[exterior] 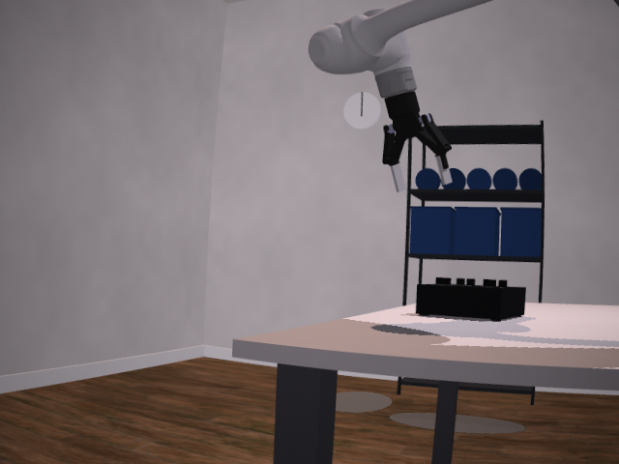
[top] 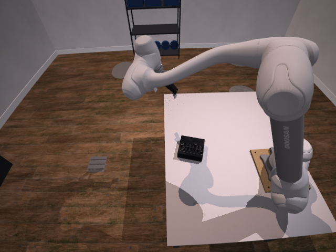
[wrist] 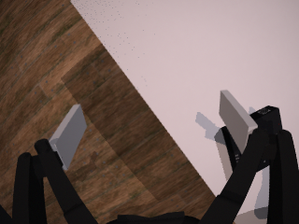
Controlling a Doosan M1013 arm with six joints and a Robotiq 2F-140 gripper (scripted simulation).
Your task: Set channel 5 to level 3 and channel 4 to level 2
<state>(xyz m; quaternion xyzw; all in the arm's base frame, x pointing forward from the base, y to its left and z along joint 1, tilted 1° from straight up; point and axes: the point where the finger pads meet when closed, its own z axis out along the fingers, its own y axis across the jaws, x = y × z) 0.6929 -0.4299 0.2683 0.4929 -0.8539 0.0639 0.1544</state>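
My hand is 29 cm to the right of the fader cap, 22 cm above it and 16 cm past it.
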